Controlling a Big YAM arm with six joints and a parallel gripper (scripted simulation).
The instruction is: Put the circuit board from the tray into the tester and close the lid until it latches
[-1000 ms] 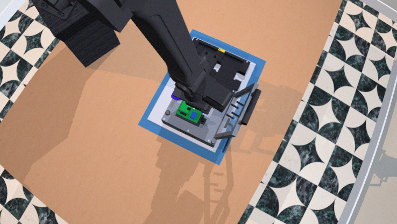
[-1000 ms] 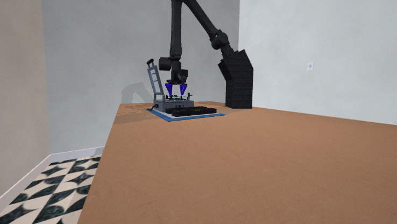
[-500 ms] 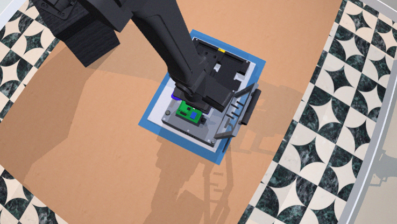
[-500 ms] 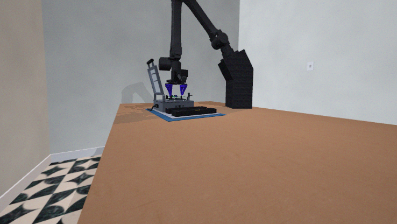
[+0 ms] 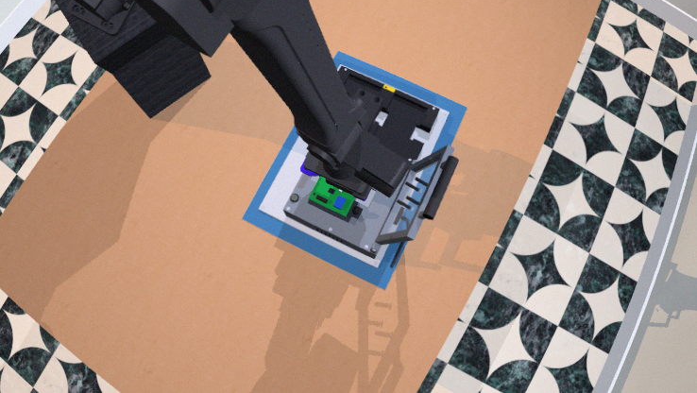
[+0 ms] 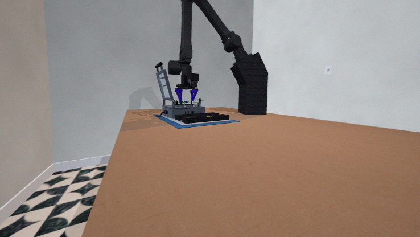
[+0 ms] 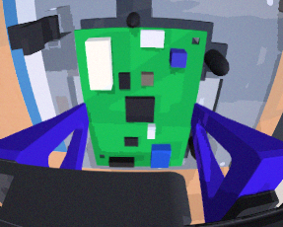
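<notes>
Right now the green circuit board is right at my hand. Also, from my hand: black plate 1 cm ahead, 2 cm below; tester 4 cm ahead, 3 cm to the left, 3 cm above; dark latch hook 5 cm behind, 6 cm to the left.
</notes>
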